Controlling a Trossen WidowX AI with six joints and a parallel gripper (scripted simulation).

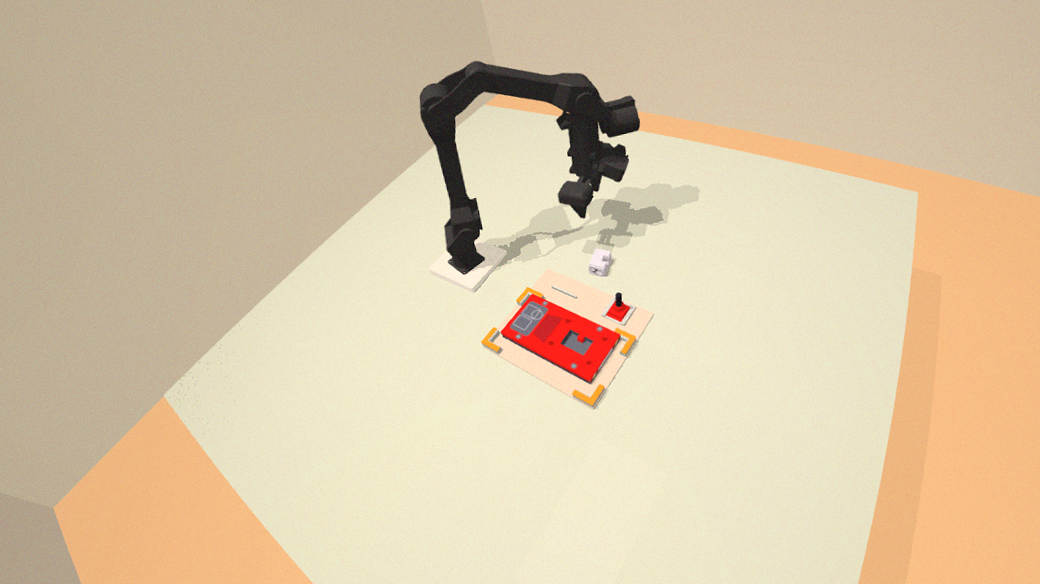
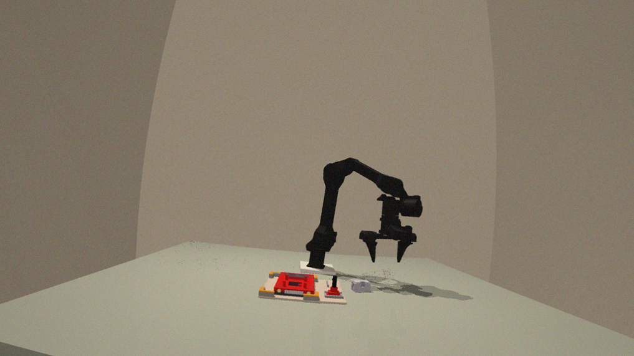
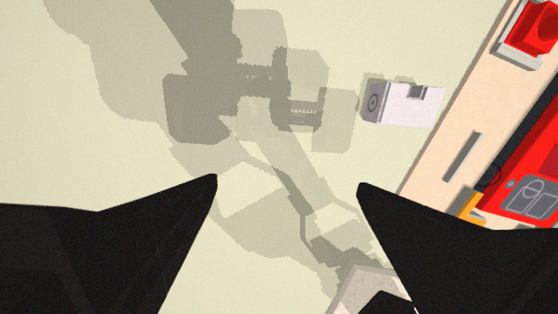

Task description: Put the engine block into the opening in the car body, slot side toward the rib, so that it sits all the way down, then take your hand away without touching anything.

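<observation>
My gripper tip is now 90 mm short of the engine block, 80 mm to the left of it and 60 mm above it.
</observation>
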